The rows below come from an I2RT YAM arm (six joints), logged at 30 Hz.
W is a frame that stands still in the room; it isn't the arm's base.
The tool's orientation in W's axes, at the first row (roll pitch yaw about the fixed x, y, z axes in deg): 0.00 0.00 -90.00
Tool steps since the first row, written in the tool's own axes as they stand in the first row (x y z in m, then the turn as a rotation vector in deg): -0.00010 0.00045 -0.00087 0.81 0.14 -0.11; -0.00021 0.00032 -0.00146 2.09 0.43 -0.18; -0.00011 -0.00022 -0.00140 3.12 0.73 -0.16; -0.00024 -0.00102 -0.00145 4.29 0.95 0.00; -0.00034 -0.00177 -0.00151 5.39 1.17 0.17; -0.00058 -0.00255 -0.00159 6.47 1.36 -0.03; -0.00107 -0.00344 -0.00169 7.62 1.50 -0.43; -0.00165 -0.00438 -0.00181 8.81 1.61 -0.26; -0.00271 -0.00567 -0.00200 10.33 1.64 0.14; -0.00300 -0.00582 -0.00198 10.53 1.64 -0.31; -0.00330 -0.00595 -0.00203 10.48 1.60 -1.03
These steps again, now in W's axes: 0.00045 0.00010 -0.00087 0.14 -0.81 -0.11; 0.00032 0.00021 -0.00146 0.43 -2.09 -0.18; -0.00022 0.00011 -0.00140 0.73 -3.12 -0.16; -0.00102 0.00024 -0.00145 0.95 -4.29 0.00; -0.00177 0.00034 -0.00151 1.17 -5.39 0.17; -0.00255 0.00058 -0.00159 1.36 -6.47 -0.03; -0.00344 0.00107 -0.00169 1.50 -7.62 -0.43; -0.00438 0.00165 -0.00181 1.61 -8.81 -0.26; -0.00567 0.00271 -0.00200 1.64 -10.33 0.14; -0.00582 0.00300 -0.00198 1.64 -10.53 -0.31; -0.00595 0.00330 -0.00203 1.60 -10.48 -1.03
